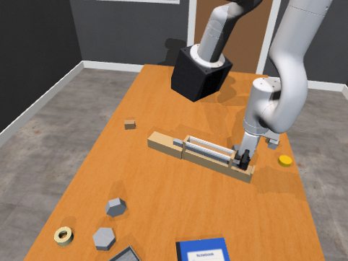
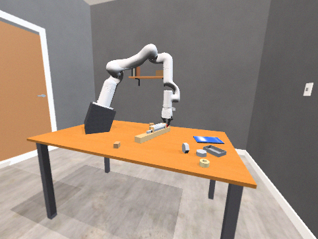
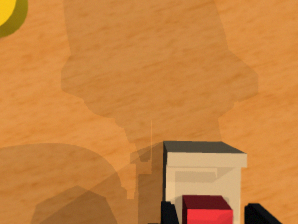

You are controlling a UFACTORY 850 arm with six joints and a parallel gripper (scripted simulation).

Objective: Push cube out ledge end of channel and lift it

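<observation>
The red cube lies 30 mm below my hand. Also, from my hand: grey tray 410 mm ahead, 350 mm to the right, 80 mm below; yellow disc 190 mm to the left, 100 mm behind, 70 mm below; grey rod 210 mm to the right, 70 mm behind, 30 mm below.
</observation>
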